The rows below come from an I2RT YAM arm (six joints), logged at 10 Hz.
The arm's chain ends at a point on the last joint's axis. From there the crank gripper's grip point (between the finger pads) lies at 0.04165 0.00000 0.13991 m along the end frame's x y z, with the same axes.
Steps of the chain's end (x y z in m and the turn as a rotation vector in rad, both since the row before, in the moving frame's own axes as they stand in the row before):
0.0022 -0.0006 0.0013 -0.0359 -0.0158 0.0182
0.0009 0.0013 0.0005 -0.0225 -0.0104 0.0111
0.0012 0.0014 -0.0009 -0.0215 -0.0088 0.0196
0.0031 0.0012 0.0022 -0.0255 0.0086 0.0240
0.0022 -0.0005 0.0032 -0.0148 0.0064 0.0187
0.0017 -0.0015 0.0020 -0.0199 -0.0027 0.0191
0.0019 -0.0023 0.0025 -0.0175 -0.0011 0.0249
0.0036 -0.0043 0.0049 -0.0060 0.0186 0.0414
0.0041 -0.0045 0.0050 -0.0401 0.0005 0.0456
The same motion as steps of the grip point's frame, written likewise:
-0.0001 0.0052 0.0018 -0.0359 -0.0158 0.0182
-0.0006 0.0049 0.0009 -0.0225 -0.0104 0.0111
-0.0001 0.0052 -0.0006 -0.0215 -0.0088 0.0196
0.0042 0.0058 0.0018 -0.0255 0.0086 0.0240
0.0031 0.0024 0.0029 -0.0148 0.0064 0.0187
0.0013 0.0021 0.0021 -0.0199 -0.0027 0.0191
0.0017 0.0012 0.0025 -0.0175 -0.0011 0.0249
0.0061 -0.0017 0.0041 -0.0060 0.0186 0.0414
0.0040 0.0030 0.0048 -0.0401 0.0005 0.0456

